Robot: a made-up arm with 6 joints.
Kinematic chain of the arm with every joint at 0, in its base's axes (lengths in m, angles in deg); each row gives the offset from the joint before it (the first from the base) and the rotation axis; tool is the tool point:
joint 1: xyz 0 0 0.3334 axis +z
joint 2: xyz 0 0 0 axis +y
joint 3: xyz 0 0 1.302 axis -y
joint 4: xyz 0 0 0 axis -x
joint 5: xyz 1.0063 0 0 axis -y
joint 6: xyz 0 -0.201 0 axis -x
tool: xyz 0 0 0
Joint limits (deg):
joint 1: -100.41..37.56
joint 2: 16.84..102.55
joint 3: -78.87..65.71
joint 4: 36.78..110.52
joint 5: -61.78..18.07
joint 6: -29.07..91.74
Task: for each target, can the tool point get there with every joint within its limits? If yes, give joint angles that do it. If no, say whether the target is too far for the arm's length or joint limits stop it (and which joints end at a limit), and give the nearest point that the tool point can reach.
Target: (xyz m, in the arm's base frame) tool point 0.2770 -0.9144 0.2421
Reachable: yes | joints -72.09 44.19 -54.40 84.97 -25.76 65.60
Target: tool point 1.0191 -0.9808 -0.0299
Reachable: yes | joints -38.37 61.60 -21.79 47.28 11.17 28.85
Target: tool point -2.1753 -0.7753 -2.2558
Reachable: no: too far | nearest point -0.3788 -1.1711 -0.9617 | short by 2.249 m
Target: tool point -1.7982 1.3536 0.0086
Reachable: no: joint limits stop it (at a limit: joint 1, joint 2, joint 3, joint 4) | nearest point -0.2057 -0.2285 -0.0449 | short by 2.245 m
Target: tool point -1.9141 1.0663 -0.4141
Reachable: no: joint limits stop it (at a limit: joint 1, joint 2, joint 4) | nearest point -0.2097 -0.2506 -0.1817 | short by 2.166 m
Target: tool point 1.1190 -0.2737 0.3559
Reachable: yes | joints -12.22 39.93 -43.30 81.22 10.37 59.83
